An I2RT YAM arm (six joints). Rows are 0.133 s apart.
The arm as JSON. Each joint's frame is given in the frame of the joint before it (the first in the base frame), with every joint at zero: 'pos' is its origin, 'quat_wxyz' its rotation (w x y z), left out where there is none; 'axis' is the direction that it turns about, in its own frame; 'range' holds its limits. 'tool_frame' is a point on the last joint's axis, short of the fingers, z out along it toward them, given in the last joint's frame.
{
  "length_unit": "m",
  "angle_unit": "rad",
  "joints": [
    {
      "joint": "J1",
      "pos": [
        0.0,
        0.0,
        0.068
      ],
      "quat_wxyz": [
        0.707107,
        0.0,
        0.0,
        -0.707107
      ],
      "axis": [
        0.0,
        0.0,
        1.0
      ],
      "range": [
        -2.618,
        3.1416
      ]
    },
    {
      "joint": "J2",
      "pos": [
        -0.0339,
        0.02,
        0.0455
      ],
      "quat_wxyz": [
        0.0,
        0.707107,
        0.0,
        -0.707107
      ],
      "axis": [
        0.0,
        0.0,
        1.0
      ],
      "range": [
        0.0,
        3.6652
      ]
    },
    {
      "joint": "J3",
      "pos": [
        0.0,
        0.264,
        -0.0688
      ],
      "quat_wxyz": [
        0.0,
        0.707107,
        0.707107,
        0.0
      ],
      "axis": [
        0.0,
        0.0,
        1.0
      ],
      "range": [
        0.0,
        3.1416
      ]
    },
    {
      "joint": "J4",
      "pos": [
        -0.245,
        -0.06,
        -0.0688
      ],
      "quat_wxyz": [
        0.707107,
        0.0,
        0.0,
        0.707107
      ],
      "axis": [
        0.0,
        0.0,
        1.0
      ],
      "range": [
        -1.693,
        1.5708
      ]
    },
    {
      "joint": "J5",
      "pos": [
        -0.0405,
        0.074,
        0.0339
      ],
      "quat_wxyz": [
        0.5,
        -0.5,
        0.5,
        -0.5
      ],
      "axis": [
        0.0,
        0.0,
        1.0
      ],
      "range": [
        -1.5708,
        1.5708
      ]
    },
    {
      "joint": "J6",
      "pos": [
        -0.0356,
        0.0,
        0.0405
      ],
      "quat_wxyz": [
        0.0,
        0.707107,
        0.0,
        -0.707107
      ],
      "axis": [
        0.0,
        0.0,
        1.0
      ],
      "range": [
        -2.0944,
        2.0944
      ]
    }
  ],
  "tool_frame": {
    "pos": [
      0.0,
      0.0,
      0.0
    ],
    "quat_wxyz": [
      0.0,
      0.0,
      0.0,
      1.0
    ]
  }
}
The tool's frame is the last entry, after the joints.
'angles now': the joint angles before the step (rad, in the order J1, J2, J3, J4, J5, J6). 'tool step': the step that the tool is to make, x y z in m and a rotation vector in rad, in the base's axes. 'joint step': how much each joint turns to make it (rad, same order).
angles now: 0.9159 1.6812 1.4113 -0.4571 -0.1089 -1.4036
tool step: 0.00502 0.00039 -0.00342 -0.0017 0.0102 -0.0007
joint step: -0.0108 0.0154 0.0061 0.0015 -0.0122 -0.0015
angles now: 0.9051 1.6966 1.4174 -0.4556 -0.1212 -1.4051
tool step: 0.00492 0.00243 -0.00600 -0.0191 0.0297 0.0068
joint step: -0.0077 0.0291 0.0199 -0.0245 -0.0184 -0.0016
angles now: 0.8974 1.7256 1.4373 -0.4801 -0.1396 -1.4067
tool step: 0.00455 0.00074 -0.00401 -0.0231 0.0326 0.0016
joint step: -0.0092 0.0246 0.0245 -0.0383 -0.0154 0.0000
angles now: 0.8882 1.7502 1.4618 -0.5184 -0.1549 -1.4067
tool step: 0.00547 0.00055 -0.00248 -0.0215 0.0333 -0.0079
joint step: -0.0107 0.0261 0.0321 -0.0428 -0.0108 0.0062
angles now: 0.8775 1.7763 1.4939 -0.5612 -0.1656 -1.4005
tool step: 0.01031 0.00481 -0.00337 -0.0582 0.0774 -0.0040
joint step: -0.0139 0.0703 0.0995 -0.1224 -0.0230 0.0061
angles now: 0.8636 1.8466 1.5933 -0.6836 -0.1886 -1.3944
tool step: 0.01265 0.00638 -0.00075 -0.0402 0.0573 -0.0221
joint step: -0.0137 0.0753 0.1122 -0.1016 -0.0093 0.0168
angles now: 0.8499 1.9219 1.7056 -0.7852 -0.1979 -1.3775
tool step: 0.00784 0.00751 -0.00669 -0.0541 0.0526 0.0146
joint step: -0.0031 0.0751 0.0951 -0.0982 -0.0121 -0.0137
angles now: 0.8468 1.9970 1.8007 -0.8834 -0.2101 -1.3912
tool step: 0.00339 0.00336 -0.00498 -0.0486 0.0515 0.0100
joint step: -0.0016 0.0508 0.0676 -0.0891 -0.0108 -0.0078
